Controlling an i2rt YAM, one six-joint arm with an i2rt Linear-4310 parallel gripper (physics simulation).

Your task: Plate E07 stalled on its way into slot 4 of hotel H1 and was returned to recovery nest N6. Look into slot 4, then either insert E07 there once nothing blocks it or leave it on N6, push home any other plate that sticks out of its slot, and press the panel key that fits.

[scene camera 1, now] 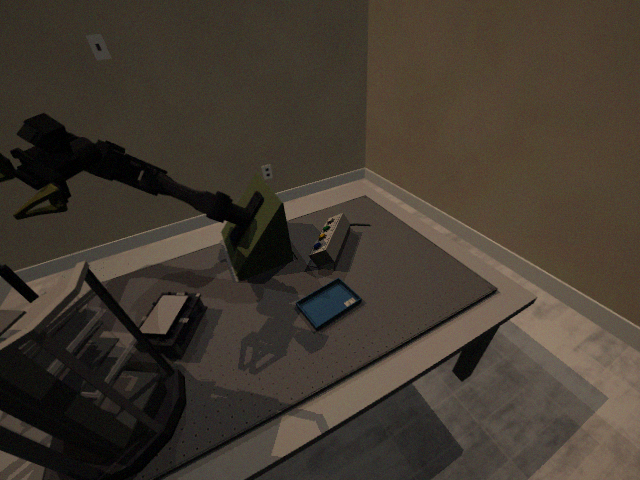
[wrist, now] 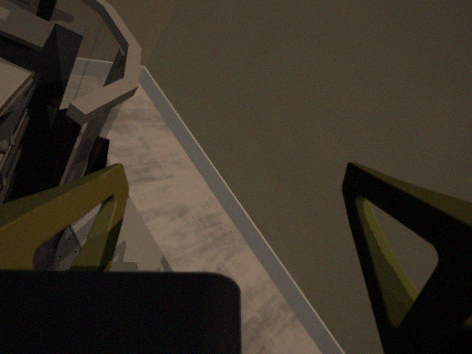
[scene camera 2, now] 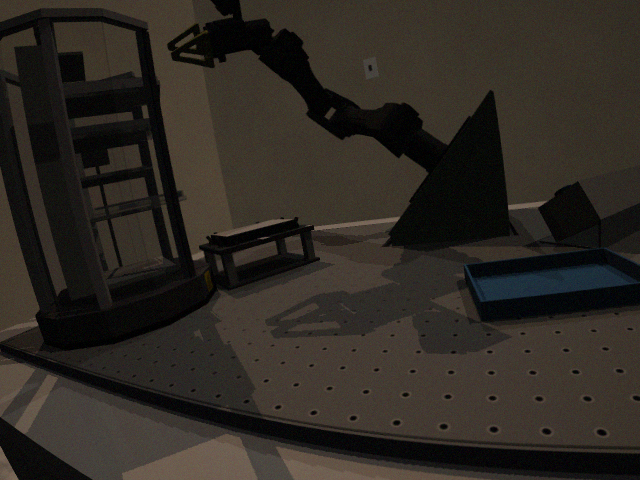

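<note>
My gripper is open and empty, high in the air beside the upper part of hotel H1. A pale-topped plate lies on the small four-legged nest beside the hotel; its label is unreadable. A clear plate sticks out past the hotel's right post at a lower level. In the wrist view a pale plate surface shows at the left edge. The inside of slot 4 cannot be made out. The key panel has blue, yellow and green keys and a dark one.
A blue tray lies on the perforated board in front of the panel. The arm's green wedge mount stands behind the tray. The hotel's posts and top ring lie at the left of the wrist view.
</note>
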